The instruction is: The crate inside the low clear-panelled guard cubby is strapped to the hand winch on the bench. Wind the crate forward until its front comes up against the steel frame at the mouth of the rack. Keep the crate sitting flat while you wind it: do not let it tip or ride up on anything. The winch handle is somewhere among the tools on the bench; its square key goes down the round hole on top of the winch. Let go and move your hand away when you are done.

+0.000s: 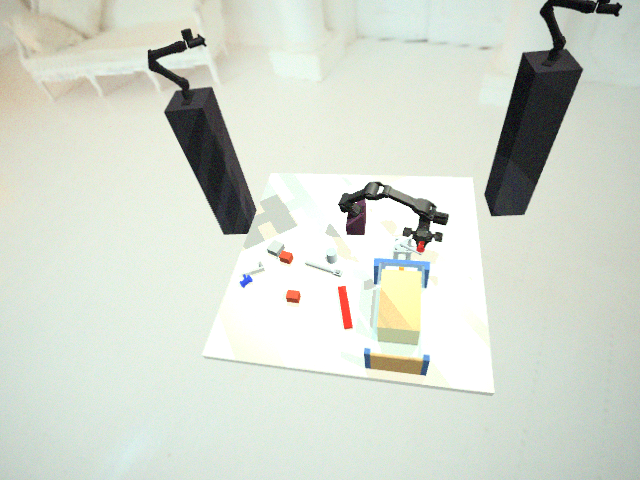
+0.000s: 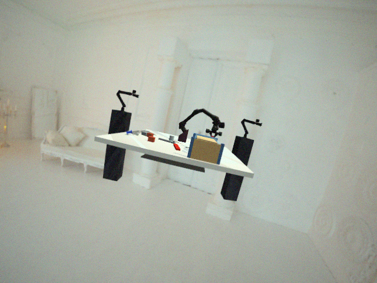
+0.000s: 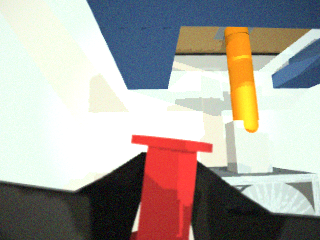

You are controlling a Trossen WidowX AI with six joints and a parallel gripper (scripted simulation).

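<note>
My gripper tip is now 4 cm past the red-knobbed winch handle, 3 cm to the left of it and 3 cm above it. Round my gripper tip: red grip 2 cm behind; then hand winch 9 cm behind, 8 cm to the right, 10 cm below; then blue steel frame 9 cm ahead, 10 cm to the right, 3 cm below.
</note>
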